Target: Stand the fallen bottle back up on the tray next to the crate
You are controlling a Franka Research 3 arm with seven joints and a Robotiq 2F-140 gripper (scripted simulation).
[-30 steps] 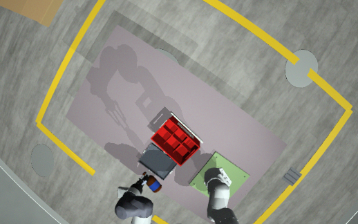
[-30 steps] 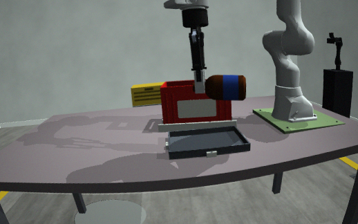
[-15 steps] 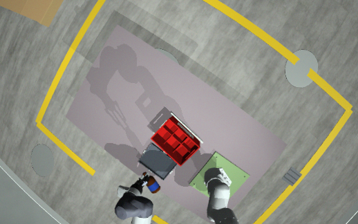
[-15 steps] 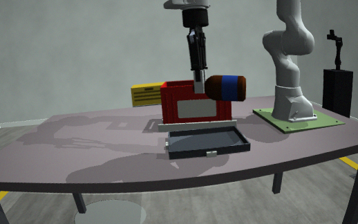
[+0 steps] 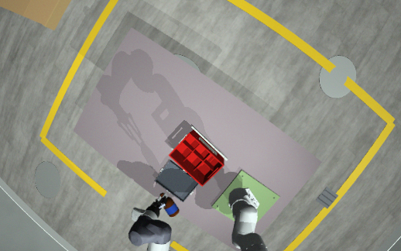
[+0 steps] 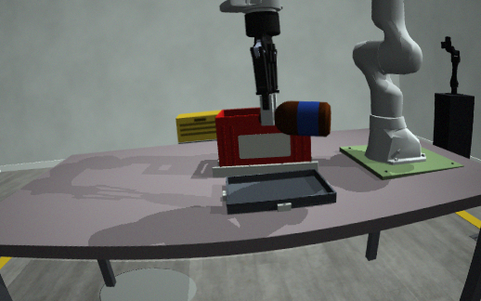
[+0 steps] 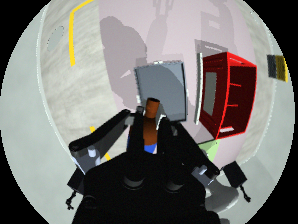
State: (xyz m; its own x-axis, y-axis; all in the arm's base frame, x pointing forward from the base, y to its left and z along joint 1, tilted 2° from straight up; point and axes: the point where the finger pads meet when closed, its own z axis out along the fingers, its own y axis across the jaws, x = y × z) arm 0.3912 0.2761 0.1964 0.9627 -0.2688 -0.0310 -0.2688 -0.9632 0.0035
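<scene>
Now: the glass bottle 50 mm behind my hand, 10 mm to the left of it and 20 mm below it. Also, from my hand: tray: 10 mm behind, 50 mm to the right, 200 mm below; then red crate: 20 mm ahead, 300 mm to the right, 130 mm below.
</scene>
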